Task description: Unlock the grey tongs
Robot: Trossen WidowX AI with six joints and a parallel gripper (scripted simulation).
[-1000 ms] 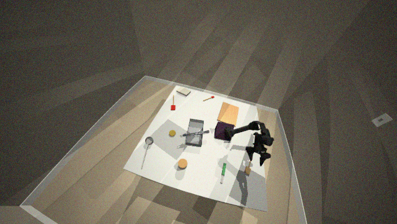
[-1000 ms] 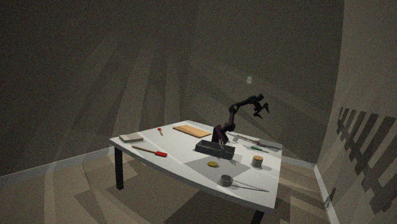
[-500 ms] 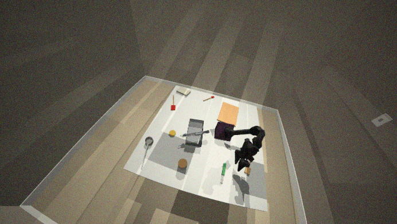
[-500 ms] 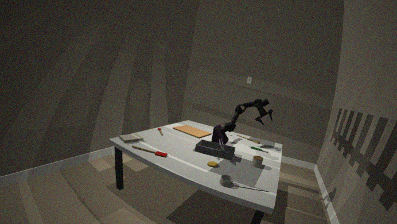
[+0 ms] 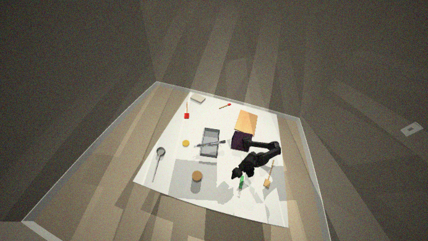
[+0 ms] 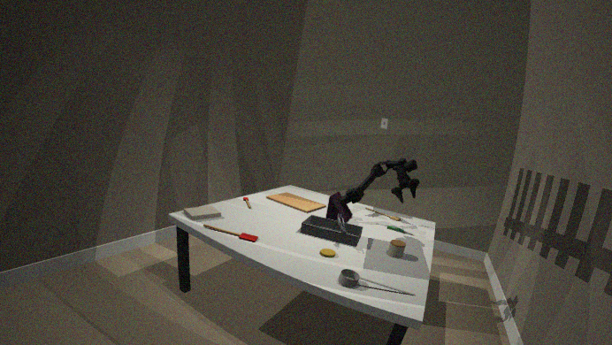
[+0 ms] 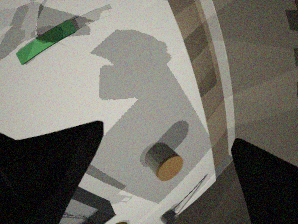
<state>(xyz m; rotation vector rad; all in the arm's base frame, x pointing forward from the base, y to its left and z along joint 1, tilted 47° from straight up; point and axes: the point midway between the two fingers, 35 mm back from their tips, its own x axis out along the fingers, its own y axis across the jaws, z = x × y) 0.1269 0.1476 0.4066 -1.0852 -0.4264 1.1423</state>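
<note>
My gripper tip is 20 cm short of the roasting tin, 37 cm to the left of it and 20 cm above it. Also, from my gripper tip: green-handled tool: 11 cm behind, 1 cm to the left, 22 cm below; then yellow disc: 44 cm ahead, 32 cm to the right, 22 cm below; then cork-topped jar: 27 cm ahead, 1 cm to the right, 20 cm below.
</note>
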